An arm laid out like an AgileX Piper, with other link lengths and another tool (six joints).
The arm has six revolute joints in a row. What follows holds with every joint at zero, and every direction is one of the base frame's. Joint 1 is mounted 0.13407 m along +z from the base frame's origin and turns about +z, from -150.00 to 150.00 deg. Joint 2 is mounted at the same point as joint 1 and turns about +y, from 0.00 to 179.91 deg. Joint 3 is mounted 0.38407 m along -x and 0.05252 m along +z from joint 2 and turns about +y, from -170.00 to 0.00 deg. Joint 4 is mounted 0.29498 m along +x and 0.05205 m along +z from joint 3 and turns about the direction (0.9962, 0, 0.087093), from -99.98 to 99.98 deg. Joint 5 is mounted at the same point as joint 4 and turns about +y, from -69.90 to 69.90 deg. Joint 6 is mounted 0.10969 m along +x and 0.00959 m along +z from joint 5 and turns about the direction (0.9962, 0, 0.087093), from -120.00 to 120.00 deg. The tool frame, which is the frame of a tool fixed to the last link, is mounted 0.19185 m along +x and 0.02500 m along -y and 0.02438 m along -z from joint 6; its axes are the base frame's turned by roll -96.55, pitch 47.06 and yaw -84.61 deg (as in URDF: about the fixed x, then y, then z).
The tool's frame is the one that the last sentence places.
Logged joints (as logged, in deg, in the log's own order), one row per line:
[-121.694 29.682 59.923 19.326 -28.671 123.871]
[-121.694 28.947 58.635 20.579 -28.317 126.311]
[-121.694 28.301 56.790 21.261 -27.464 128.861]
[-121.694 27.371 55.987 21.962 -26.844 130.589]
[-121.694 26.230 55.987 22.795 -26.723 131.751]
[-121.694 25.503 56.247 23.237 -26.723 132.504]
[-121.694 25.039 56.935 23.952 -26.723 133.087]
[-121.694 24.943 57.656 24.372 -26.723 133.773]
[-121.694 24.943 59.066 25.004 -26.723 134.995]
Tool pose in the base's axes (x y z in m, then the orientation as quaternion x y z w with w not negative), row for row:
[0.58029 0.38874 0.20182 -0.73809 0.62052 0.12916 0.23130]
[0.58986 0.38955 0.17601 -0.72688 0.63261 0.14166 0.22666]
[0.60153 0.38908 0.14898 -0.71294 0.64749 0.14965 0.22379]
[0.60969 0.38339 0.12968 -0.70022 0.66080 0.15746 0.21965]
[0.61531 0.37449 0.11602 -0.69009 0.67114 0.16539 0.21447]
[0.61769 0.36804 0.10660 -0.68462 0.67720 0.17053 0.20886]
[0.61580 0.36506 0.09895 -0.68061 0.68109 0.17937 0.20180]
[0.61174 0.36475 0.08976 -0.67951 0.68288 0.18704 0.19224]
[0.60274 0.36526 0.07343 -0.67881 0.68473 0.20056 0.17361]
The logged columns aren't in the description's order. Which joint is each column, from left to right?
Columns, left to right: joint 3, joint 1, joint 5, joint 4, joint 6, joint 2.
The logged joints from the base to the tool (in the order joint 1, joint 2, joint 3, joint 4, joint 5, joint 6), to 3 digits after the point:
[29.682 123.871 -121.694 19.326 59.923 -28.671]
[28.947 126.311 -121.694 20.579 58.635 -28.317]
[28.301 128.861 -121.694 21.261 56.790 -27.464]
[27.371 130.589 -121.694 21.962 55.987 -26.844]
[26.230 131.751 -121.694 22.795 55.987 -26.723]
[25.503 132.504 -121.694 23.237 56.247 -26.723]
[25.039 133.087 -121.694 23.952 56.935 -26.723]
[24.943 133.773 -121.694 24.372 57.656 -26.723]
[24.943 134.995 -121.694 25.004 59.066 -26.723]

